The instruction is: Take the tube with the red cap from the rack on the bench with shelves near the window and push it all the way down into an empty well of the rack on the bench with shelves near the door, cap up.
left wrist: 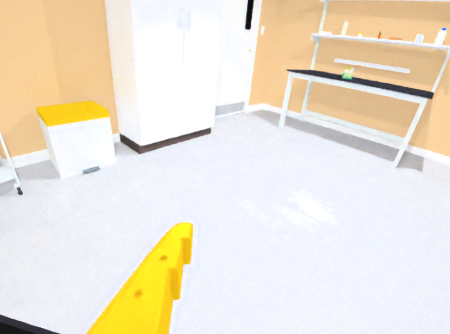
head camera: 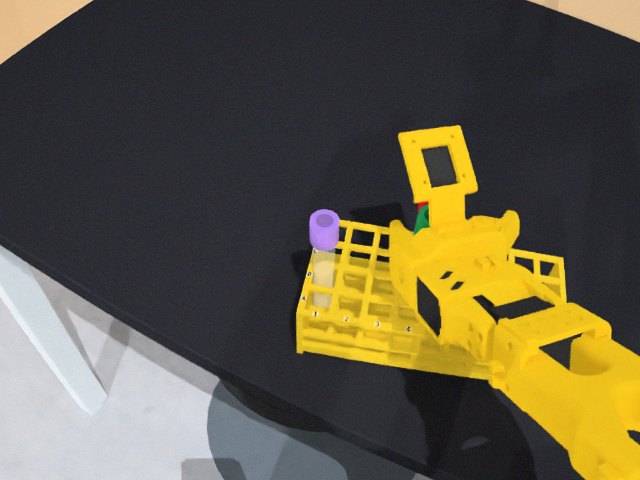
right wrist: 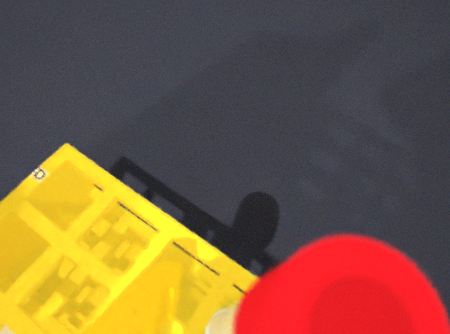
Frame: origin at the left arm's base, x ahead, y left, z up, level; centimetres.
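Seen in the pictures: left hand, tool point: [left wrist: 192, 238]; right hand, tool point: [head camera: 398, 225] [right wrist: 179, 285].
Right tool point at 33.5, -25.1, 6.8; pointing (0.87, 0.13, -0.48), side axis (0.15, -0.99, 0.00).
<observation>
A point is followed by its place in that frame, as x, y, z.
The red cap [head camera: 422, 206] {31.7, -25.9, 10.7} [right wrist: 350, 290] peeks out beside my wrist in the head view and looms at the bottom right of the right wrist view; its tube is mostly hidden. The yellow rack [head camera: 361, 357] {26.8, -22.0, -0.2} [right wrist: 107, 185] {35.9, -21.8, 4.4} stands on the black bench. My right gripper [head camera: 449, 253] is partly open and empty over the rack; one blurred yellow jaw shows left of the red cap in the right wrist view, and its tips are hidden in the head view. My left gripper [left wrist: 184, 232] is fully open and empty, with one notched jaw in view, over the floor.
A green cap [head camera: 422, 221] {30.5, -25.6, 10.6} sits close to the red cap. A purple-capped tube [head camera: 324, 232] {30.1, -19.2, 10.5} stands at the rack's left end. A far bench [left wrist: 390, 86] {-277.5, 136.6, -1.3} with shelves carries a small green and yellow item [left wrist: 347, 73] {-292.0, 94.1, 4.4}. A white cabinet [left wrist: 170, 75] {-216.1, -76.5, -10.0} and bin [left wrist: 80, 145] {-151.3, -122.6, -55.1} stand left.
</observation>
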